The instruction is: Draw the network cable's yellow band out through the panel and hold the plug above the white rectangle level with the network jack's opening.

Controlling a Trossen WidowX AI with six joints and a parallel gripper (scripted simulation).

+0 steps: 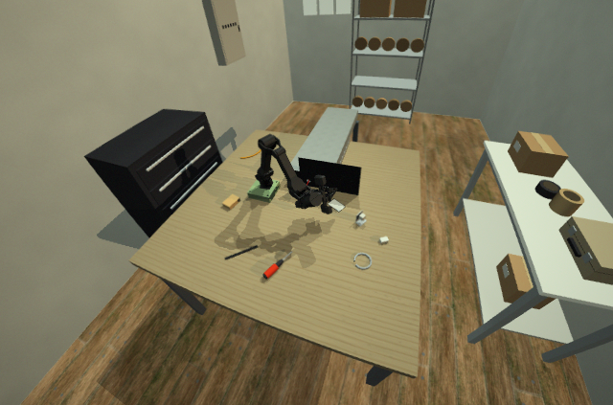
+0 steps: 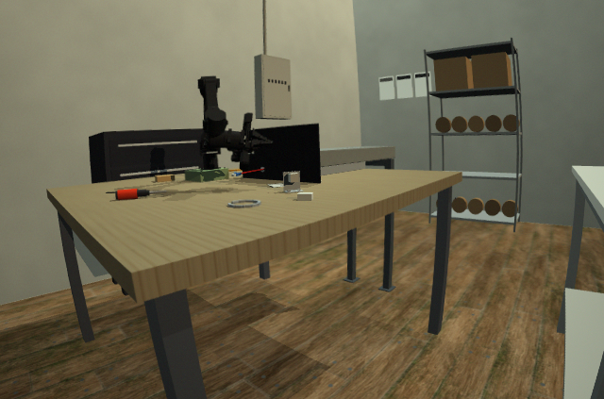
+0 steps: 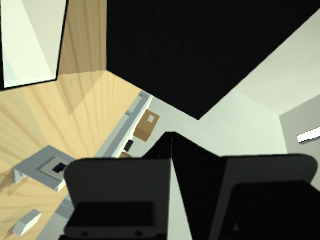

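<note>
My gripper is now 17 cm past the clear plug, 11 cm above it and 3 cm to the right of it. The rest, counted from my hand: small white block 27 cm ahead, 14 cm to the right, 14 cm below; then white rectangle 14 cm below, 4 cm to the left, 2 cm ahead; then red screwdriver 35 cm to the right, 17 cm behind, 13 cm below.
</note>
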